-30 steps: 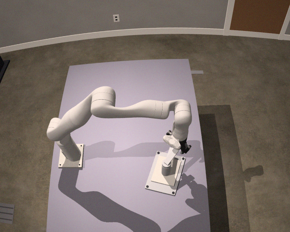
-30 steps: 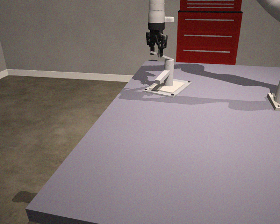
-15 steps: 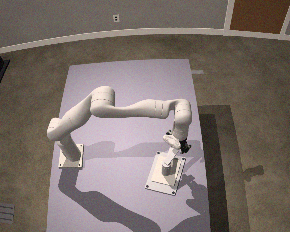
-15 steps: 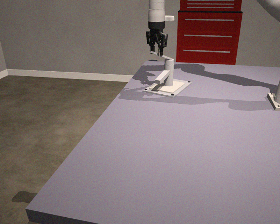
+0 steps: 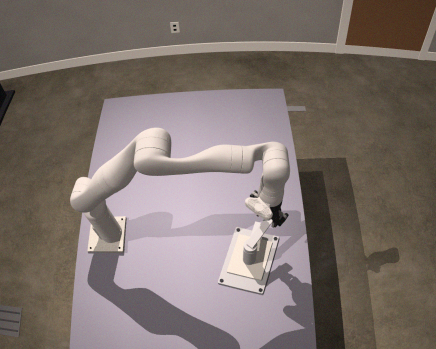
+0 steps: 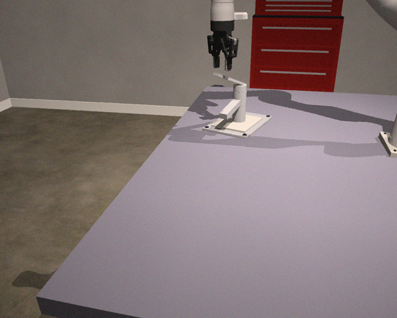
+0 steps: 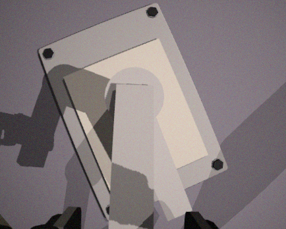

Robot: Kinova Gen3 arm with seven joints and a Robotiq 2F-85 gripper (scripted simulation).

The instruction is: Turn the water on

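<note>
The flat lever is 20 mm behind my hand, 20 mm to the right of it and 50 mm below it. Round my hand: tap (40 mm behind, 40 mm to the right, 120 mm below).
</note>
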